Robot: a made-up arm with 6 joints.
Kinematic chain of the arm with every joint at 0, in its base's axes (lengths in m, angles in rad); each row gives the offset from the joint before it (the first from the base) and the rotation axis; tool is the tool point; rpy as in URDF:
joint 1: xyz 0.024 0.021 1 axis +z
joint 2: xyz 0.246 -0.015 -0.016 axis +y
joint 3: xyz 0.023 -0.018 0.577 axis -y
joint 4: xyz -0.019 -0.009 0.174 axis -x
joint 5: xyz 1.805 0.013 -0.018 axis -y
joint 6: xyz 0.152 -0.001 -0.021 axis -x
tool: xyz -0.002 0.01 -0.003 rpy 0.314 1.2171 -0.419
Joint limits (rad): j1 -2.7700..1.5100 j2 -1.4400..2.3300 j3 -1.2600..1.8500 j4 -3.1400..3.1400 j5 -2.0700..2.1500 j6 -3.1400..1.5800
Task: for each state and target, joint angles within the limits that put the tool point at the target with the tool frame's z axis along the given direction. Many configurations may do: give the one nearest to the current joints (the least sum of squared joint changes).
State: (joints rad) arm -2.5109 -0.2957 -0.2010 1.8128 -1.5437 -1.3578
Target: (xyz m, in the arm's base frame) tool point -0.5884 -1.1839 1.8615 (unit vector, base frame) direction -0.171 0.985 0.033
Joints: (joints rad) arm -1.8960 -1.1686 -0.8777 1.4564 -1.9046 -1.5603
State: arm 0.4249 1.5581 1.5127 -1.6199 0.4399 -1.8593
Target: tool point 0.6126 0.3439 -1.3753 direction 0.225 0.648 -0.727
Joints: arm 0.5281 2.3296 0.6689 -2.1255 -0.0173 -2.4122
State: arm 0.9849 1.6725 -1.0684 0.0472 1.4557 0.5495
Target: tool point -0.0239 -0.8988 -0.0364 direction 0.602 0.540 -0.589
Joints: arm 1.4739 1.9397 -0.9251 -0.1542 1.3409 0.4663
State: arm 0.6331 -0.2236 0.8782 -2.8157 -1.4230 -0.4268
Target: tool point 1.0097 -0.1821 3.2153 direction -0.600 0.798 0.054
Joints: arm -0.1543 0.0630 1.0426 -3.0635 -1.6080 -0.9430
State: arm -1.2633 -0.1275 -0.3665 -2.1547 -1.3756 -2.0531
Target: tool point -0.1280 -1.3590 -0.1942 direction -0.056 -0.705 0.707
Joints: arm -1.6934 0.5779 -0.7182 -2.7405 -1.3525 -2.4885
